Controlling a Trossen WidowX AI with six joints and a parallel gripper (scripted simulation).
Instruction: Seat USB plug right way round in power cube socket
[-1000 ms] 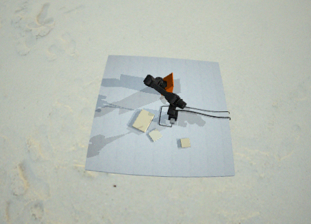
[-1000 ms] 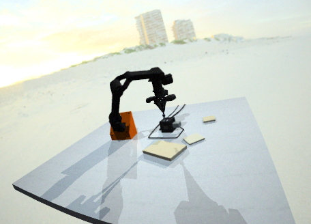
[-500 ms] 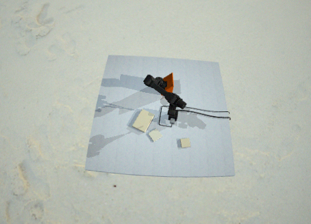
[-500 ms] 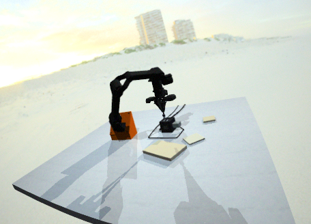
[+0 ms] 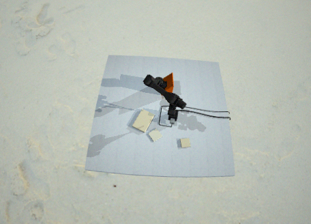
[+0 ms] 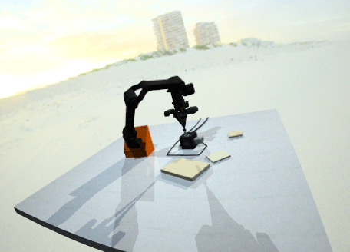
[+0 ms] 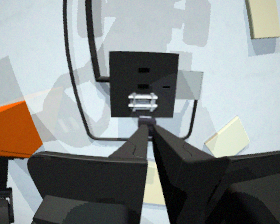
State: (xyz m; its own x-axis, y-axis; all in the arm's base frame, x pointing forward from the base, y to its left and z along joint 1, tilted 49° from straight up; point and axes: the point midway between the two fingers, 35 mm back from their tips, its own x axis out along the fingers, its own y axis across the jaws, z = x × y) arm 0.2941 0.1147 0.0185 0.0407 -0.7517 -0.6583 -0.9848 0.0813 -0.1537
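The USB plug is 2 cm below my gripper tip. Round my gripper tip: silver socket (1 cm to the left, 6 cm below).
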